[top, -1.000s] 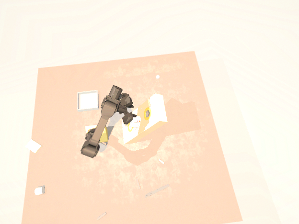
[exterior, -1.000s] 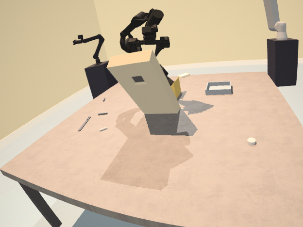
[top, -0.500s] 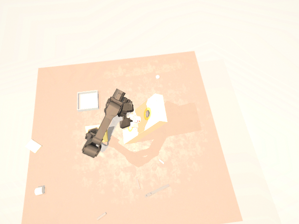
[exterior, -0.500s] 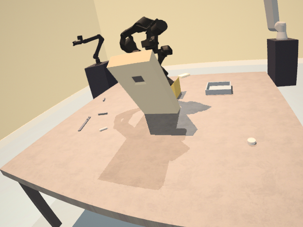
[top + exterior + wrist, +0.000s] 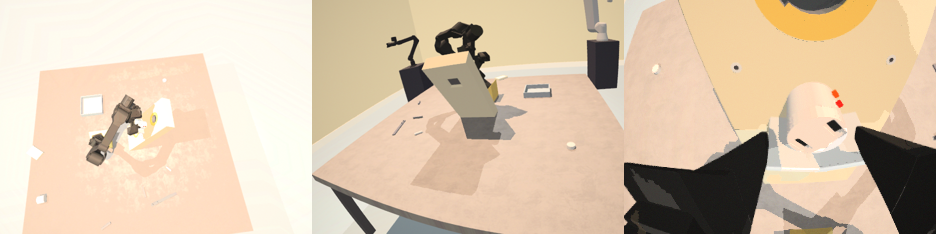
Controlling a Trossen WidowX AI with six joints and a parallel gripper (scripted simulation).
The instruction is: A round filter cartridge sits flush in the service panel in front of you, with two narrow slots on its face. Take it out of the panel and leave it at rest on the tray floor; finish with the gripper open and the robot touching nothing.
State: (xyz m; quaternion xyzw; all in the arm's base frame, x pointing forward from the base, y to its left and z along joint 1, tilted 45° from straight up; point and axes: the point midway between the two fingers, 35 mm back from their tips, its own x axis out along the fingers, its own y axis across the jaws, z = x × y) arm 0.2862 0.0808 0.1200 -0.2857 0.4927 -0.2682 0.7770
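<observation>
Right now the white round filter cartridge is 10 mm ahead of my gripper tip, 10 mm to the right of it and 20 mm below it. Also, from my gripper tip: sloped service panel 50 mm ahead, 20 mm to the right, 40 mm below; then tray 290 mm behind, 320 mm to the left, 200 mm below; then white flat piece 700 mm behind, 70 mm to the left, 210 mm below.
</observation>
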